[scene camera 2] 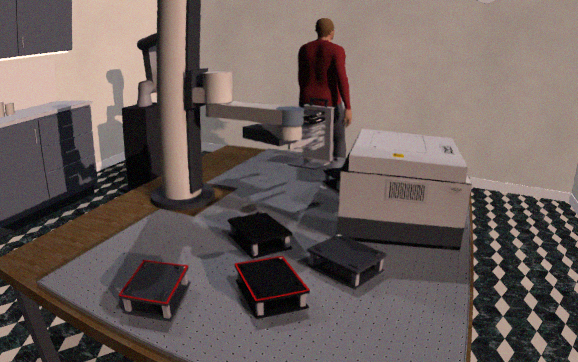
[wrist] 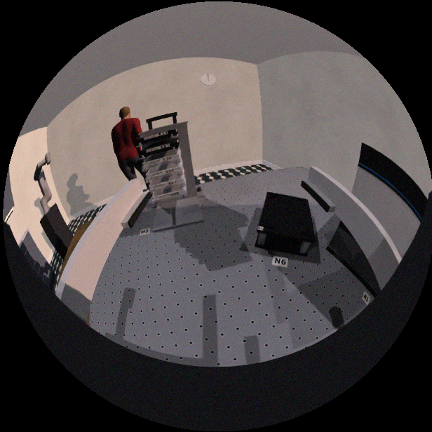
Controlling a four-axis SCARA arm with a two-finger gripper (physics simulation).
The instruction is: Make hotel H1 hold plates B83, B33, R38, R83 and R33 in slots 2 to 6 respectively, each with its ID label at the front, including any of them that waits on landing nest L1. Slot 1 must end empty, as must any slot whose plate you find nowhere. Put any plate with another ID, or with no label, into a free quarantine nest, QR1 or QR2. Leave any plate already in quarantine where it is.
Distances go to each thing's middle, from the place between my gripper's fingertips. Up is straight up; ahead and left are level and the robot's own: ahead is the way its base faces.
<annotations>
I see the hotel H1 (scene camera 2: 325, 152) 34 cm to the left of my hand, 7 cm below it and 4 cm behind it. From my hand the other things lie so: red-rimmed nest QR2 (scene camera 2: 154, 280): 87 cm to the right, 15 cm below; then large white instrument (scene camera 2: 362, 196): 44 cm ahead, 19 cm to the right, 9 cm below; then red-rimmed nest QR1 (scene camera 2: 272, 277): 73 cm to the right, 23 cm ahead, 15 cm below.
</annotations>
